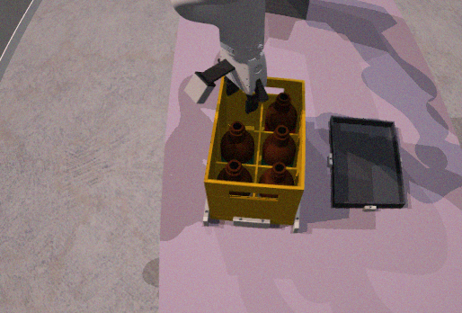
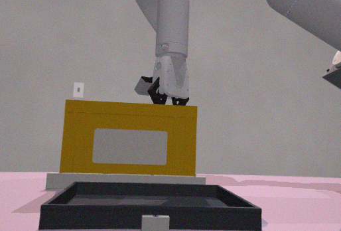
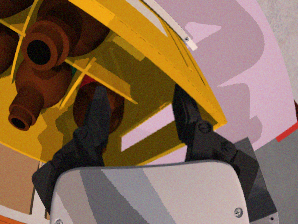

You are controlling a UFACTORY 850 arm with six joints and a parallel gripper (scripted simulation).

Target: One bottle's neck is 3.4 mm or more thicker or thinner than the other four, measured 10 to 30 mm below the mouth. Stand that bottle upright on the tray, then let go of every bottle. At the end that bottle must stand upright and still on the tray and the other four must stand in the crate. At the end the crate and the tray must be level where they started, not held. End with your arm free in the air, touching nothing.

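Right now the bottle is 9 cm to the left of my hand, 7 cm below it and 1 cm ahead of it. Also, from my hand: tray (31 cm to the left, 15 cm below, 10 cm ahead); yellow crate (9 cm ahead, 7 cm below, 3 cm to the left).
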